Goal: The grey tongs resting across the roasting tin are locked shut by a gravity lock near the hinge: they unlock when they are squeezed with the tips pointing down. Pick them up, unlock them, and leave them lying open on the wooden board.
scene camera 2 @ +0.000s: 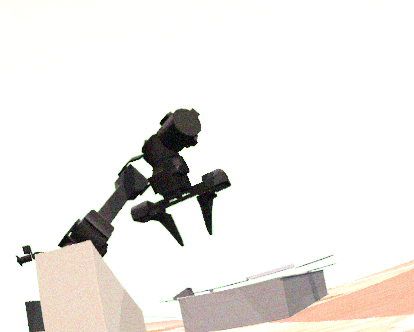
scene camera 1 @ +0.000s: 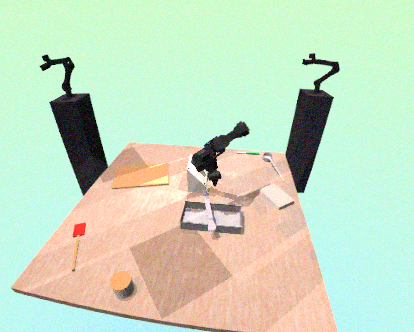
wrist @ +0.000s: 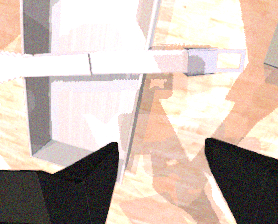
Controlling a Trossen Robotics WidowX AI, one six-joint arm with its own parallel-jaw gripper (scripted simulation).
Labels:
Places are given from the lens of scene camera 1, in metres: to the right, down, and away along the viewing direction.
grey roasting tin [scene camera 1: 228,218]: 0.12, 0.28, 1.19
wooden board [scene camera 1: 136,176]: -0.47, 0.07, 1.46
The marked spots on the wooden board and the grey roasting tin are 0.68 m apart.

